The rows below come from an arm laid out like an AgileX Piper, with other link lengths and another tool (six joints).
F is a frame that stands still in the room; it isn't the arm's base.
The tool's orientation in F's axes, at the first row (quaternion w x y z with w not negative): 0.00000, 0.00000, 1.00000, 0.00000
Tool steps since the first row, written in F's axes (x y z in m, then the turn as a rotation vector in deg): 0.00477, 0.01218, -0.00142, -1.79, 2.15, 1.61; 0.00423, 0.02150, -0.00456, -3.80, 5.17, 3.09; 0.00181, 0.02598, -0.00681, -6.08, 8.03, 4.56; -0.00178, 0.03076, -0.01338, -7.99, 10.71, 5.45; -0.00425, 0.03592, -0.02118, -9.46, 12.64, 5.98; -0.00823, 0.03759, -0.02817, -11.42, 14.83, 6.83; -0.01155, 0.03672, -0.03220, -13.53, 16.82, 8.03; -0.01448, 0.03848, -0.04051, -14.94, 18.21, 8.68; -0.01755, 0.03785, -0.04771, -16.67, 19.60, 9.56
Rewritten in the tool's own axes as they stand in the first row. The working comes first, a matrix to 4 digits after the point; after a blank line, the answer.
The tool's axes in the first row as the columns of a matrix, in F's axes (used below as rounded here):
-1.0000, 0.0000, 0.0000
0.0000, 1.0000, 0.0000
0.0000, 0.0000, -1.0000

-0.00477, 0.01218, 0.00142, 1.79, 2.15, -1.61; -0.00423, 0.02150, 0.00456, 3.80, 5.17, -3.09; -0.00181, 0.02598, 0.00681, 6.08, 8.03, -4.56; 0.00178, 0.03076, 0.01338, 7.99, 10.71, -5.45; 0.00425, 0.03592, 0.02118, 9.46, 12.64, -5.98; 0.00823, 0.03759, 0.02817, 11.42, 14.83, -6.83; 0.01155, 0.03672, 0.03220, 13.53, 16.82, -8.03; 0.01448, 0.03848, 0.04051, 14.94, 18.21, -8.68; 0.01755, 0.03785, 0.04771, 16.67, 19.60, -9.56
